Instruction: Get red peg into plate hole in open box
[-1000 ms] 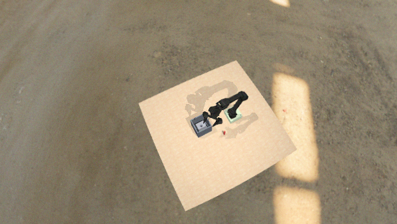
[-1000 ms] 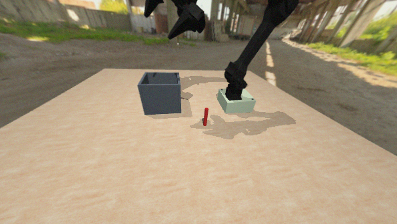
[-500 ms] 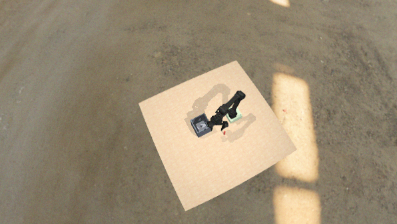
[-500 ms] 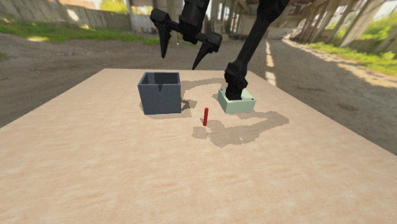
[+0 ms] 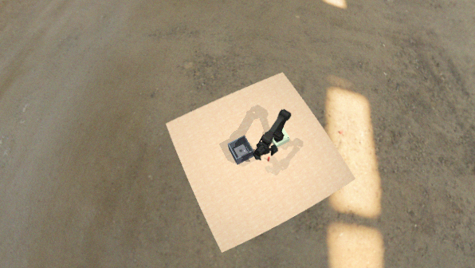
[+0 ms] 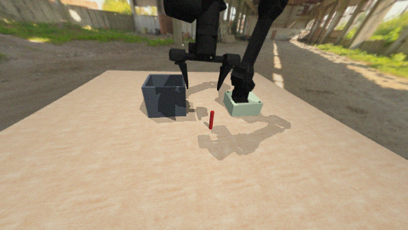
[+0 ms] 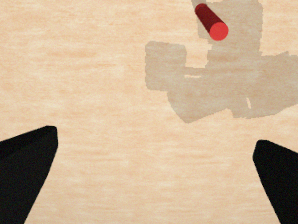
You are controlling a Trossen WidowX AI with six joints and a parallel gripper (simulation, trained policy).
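Now: the red peg 4 cm behind my gripper tip, 2 cm to the right of it and 14 cm below it. Round my gripper tip: plate 14 cm ahead, 19 cm to the right, 13 cm below.
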